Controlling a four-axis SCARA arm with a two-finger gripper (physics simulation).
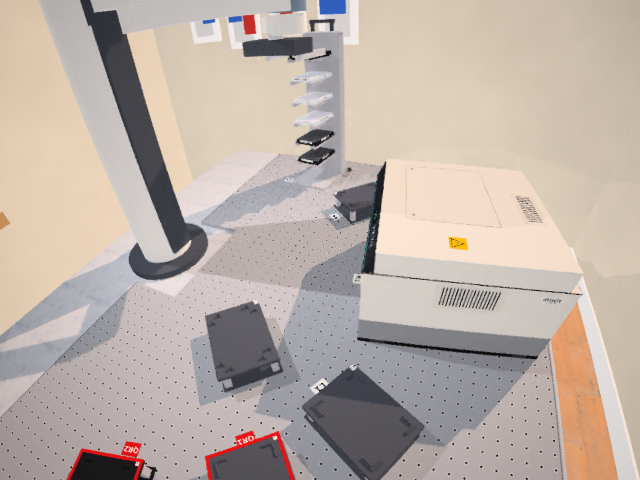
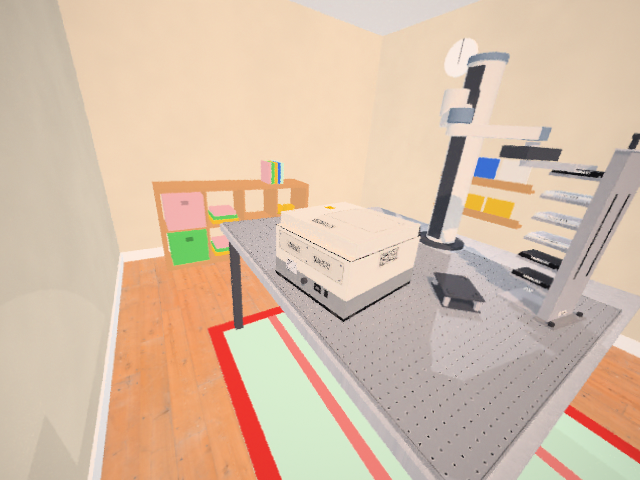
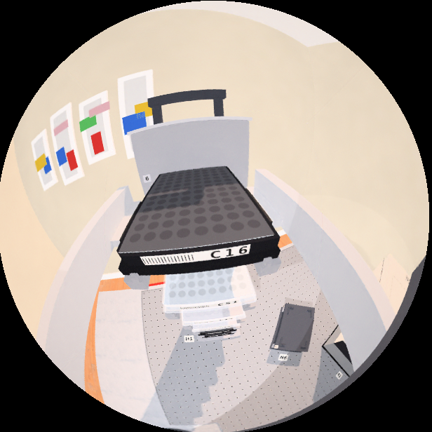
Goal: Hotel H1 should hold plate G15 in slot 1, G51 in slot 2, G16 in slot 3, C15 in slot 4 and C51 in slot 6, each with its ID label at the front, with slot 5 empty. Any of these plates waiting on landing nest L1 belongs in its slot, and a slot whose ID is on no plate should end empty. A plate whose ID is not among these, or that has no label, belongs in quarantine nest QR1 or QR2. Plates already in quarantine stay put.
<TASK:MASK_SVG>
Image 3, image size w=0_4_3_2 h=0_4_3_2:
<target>my gripper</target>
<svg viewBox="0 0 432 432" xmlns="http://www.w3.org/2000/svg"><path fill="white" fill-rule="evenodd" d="M128 185L116 189L76 237L53 278L39 318L36 342L48 358L83 391L85 391L84 357L86 337L97 288L113 248L119 245L130 220L141 203L141 200L133 201ZM265 168L255 169L254 187L245 187L245 189L257 205L259 205L259 208L264 212L264 215L266 215L273 227L282 227L309 267L337 320L349 351L354 372L342 384L339 384L330 393L323 396L323 398L294 414L290 414L288 417L262 426L231 432L251 431L298 417L330 400L330 398L336 396L360 377L384 351L403 322L419 285L426 257L425 255L414 271L412 271L407 290L395 314L376 276L374 276L363 257L361 257L344 234L304 196Z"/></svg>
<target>black plate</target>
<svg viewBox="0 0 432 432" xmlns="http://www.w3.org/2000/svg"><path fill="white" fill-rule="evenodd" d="M280 236L266 215L264 215L264 212L259 208L259 205L257 205L252 196L250 196L245 187L243 187L227 166L161 173L156 177L156 180L151 184L147 194L142 199L116 249L116 252L121 257L118 269L123 275L130 275L130 273L137 273L138 275L185 274L262 262L264 257L271 257L271 259L278 257L280 248L278 248Z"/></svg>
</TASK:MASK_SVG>
